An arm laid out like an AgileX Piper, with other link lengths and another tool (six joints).
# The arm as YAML. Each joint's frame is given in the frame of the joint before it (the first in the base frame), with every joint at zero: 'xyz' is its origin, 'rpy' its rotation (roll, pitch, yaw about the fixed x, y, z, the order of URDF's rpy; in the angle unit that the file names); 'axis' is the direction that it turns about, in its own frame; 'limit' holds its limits. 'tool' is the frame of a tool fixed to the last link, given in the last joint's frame.
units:
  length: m
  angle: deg
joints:
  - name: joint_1
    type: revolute
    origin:
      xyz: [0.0, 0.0, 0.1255]
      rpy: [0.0, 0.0, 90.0]
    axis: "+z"
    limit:
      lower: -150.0
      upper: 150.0
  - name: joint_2
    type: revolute
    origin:
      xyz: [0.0, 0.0, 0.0]
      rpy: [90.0, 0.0, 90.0]
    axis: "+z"
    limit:
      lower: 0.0
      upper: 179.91
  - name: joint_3
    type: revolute
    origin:
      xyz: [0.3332, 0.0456, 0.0]
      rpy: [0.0, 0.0, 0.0]
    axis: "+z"
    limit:
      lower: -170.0
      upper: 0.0
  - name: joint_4
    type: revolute
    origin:
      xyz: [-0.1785, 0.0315, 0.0]
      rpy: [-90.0, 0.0, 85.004]
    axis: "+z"
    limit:
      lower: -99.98
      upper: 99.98
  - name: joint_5
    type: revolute
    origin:
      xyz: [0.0, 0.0, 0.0]
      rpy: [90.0, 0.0, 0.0]
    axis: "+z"
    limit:
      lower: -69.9
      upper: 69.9
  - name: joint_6
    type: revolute
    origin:
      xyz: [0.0, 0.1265, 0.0]
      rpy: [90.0, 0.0, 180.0]
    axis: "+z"
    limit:
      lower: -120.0
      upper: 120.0
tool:
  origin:
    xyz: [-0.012, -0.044, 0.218]
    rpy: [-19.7, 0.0, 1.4]
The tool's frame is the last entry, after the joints.
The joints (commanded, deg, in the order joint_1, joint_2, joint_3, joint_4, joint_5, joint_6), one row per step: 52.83, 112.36, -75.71, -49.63, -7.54, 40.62; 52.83, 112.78, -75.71, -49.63, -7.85, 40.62; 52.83, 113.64, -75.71, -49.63, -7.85, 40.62; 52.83, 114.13, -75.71, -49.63, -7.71, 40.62; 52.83, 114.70, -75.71, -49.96, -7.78, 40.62; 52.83, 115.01, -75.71, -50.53, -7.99, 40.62; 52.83, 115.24, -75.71, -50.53, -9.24, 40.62; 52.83, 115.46, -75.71, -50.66, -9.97, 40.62; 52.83, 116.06, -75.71, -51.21, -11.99, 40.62; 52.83, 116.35, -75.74, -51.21, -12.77, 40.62; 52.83, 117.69, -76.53, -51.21, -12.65, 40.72; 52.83, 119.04, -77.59, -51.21, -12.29, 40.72; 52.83, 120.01, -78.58, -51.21, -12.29, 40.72; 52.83, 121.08, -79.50, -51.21, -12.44, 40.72
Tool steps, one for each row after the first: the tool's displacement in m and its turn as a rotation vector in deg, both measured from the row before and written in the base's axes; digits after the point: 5 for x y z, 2 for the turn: -0.00052, 0.00166, -0.00366, -0.10, 0.23, 0.20; 0.00056, 0.00073, -0.00977, -0.69, 0.52, 0.00; 0.00064, -0.00022, -0.00606, -0.50, 0.30, -0.09; -0.00011, 0.00085, -0.00621, -0.57, 0.12, 0.23; -0.00079, 0.00138, -0.00276, -0.37, -0.20, 0.45; -0.00323, 0.00531, 0.00170, 0.78, 0.09, 0.80; -0.00198, 0.00318, 0.00004, 0.32, 0.02, 0.54; -0.00586, 0.00874, 0.00019, 0.81, -0.05, 1.60; -0.00202, 0.00332, -0.00030, 0.40, 0.14, 0.50; 0.00287, 0.00282, -0.00951, -0.49, 0.41, -0.12; 0.00414, 0.00270, -0.00833, -0.51, 0.18, -0.23; 0.00279, 0.00368, -0.00329, 0.02, -0.01, 0.00; 0.00217, 0.00401, -0.00459, 0.00, 0.09, 0.09
